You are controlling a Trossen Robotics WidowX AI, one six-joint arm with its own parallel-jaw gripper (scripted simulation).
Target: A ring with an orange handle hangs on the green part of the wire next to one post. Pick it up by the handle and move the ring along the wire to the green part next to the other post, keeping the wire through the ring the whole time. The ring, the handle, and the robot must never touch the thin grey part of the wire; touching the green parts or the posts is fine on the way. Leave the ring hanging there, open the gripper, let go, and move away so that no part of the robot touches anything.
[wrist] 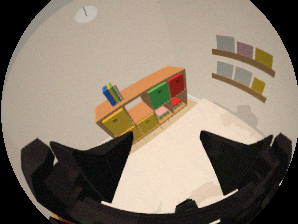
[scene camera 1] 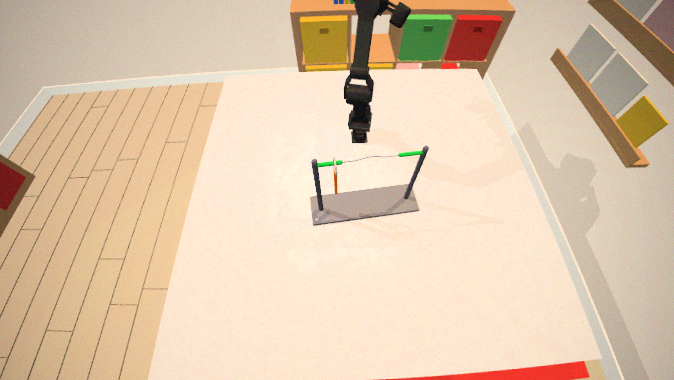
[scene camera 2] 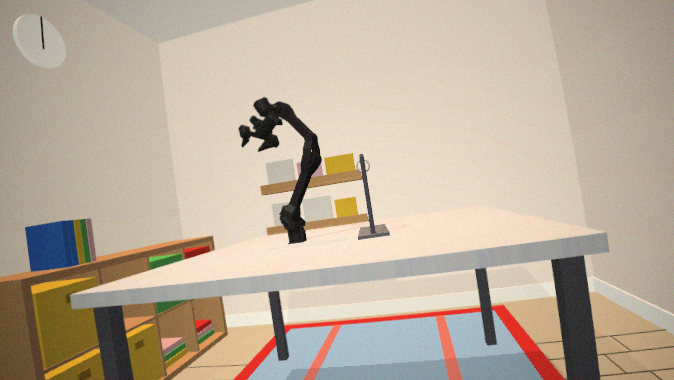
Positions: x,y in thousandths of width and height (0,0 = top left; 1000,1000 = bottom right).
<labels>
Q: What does my gripper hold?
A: Nothing.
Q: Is my gripper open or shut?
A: Open.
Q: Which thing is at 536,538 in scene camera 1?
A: A stand.
</labels>
